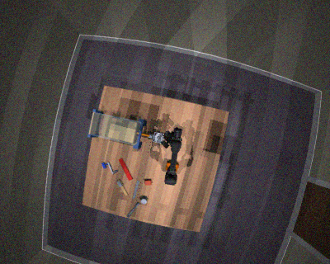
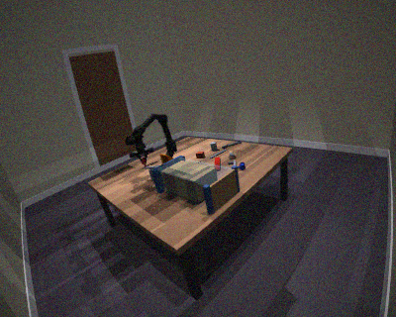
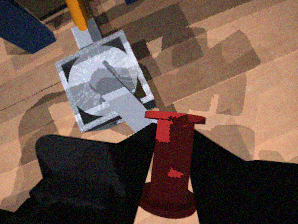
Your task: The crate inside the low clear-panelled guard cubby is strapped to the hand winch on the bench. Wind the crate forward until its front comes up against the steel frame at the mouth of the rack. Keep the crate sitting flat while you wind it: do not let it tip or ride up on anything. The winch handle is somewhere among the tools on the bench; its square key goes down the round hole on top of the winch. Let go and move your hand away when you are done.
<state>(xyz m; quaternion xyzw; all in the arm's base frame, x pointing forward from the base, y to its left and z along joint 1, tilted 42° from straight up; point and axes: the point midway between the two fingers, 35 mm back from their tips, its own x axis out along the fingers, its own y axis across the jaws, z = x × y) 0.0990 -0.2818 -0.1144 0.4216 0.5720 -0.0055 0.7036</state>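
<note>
Right now my gripper tip is 30 mm above the red-knobbed winch handle, 20 mm to the right of it and 20 mm short of it. From my gripper tip the other things lie so: blue frame: 240 mm ahead, 50 mm to the left, 30 mm below; then grey hand winch: 100 mm below, 60 mm ahead, 40 mm to the left; then red knob: 10 mm to the left, 10 mm behind.
</note>
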